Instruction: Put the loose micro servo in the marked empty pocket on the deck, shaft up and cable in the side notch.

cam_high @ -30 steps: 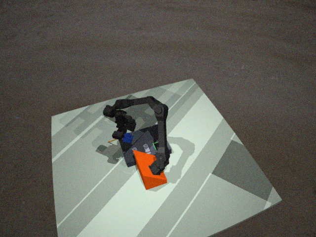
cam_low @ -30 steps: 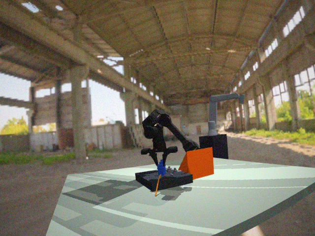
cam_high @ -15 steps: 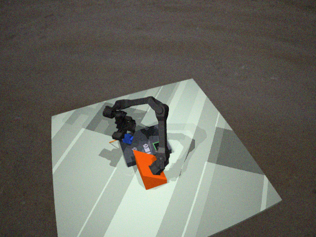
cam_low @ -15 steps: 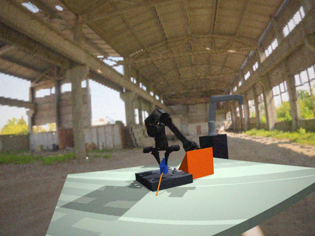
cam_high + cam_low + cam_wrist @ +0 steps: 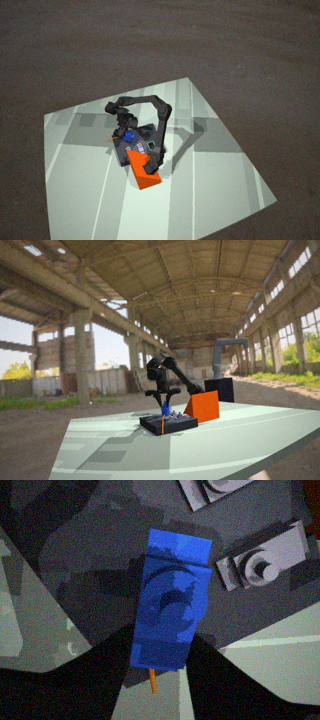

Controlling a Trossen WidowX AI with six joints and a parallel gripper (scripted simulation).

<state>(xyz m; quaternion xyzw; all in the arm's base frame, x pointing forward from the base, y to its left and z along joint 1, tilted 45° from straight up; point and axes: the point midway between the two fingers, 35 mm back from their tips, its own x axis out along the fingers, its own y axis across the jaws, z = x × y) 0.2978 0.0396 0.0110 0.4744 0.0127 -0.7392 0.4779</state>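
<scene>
My gripper tip is now 1 cm short of the dark grey deck, 6 cm to the left of it and 10 cm above it.
</scene>
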